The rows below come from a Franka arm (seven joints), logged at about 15 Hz.
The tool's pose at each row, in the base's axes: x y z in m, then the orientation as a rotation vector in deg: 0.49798, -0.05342, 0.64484, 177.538, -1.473, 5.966; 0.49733, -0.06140, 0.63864, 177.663, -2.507, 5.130; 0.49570, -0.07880, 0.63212, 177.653, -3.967, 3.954; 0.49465, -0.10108, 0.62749, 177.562, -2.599, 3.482; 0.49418, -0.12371, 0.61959, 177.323, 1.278, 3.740; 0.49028, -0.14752, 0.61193, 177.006, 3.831, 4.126; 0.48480, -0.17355, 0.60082, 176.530, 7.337, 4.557; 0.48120, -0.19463, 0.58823, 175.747, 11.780, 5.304; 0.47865, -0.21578, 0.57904, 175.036, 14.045, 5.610; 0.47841, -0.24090, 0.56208, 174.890, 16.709, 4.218; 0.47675, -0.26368, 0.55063, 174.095, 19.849, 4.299; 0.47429, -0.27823, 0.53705, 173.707, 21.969, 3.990; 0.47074, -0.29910, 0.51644, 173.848, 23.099, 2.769; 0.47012, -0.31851, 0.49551, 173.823, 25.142, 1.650; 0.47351, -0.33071, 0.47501, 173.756, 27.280, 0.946
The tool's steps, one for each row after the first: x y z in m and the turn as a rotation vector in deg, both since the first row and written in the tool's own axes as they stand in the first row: -0.00095, 0.00773, 0.00647, 0.084, -0.556, 0.658; -0.00275, 0.02488, 0.01359, 0.032, -1.332, 1.582; -0.00377, 0.04697, 0.01906, -0.066, -1.616, 0.692; -0.00443, 0.06927, 0.02784, -0.229, -1.393, -1.813; -0.00847, 0.09281, 0.03621, -0.443, -1.103, -3.469; -0.01429, 0.11846, 0.04801, -0.720, -0.766, -5.751; -0.01841, 0.13908, 0.06119, -1.143, -0.202, -8.661; -0.02126, 0.15988, 0.07107, -1.627, 0.047, -10.176; -0.02226, 0.18429, 0.08900, -1.530, -0.823, -11.932; -0.02434, 0.20662, 0.10125, -1.928, -0.709, -14.035; -0.02749, 0.22065, 0.11523, -2.027, -0.874, -15.448; -0.03210, 0.24072, 0.13641, -1.749, -1.662, -16.180; -0.03384, 0.25928, 0.15804, -1.473, -2.367, -17.512; -0.03165, 0.27057, 0.17921, -1.187, -2.797, -18.898
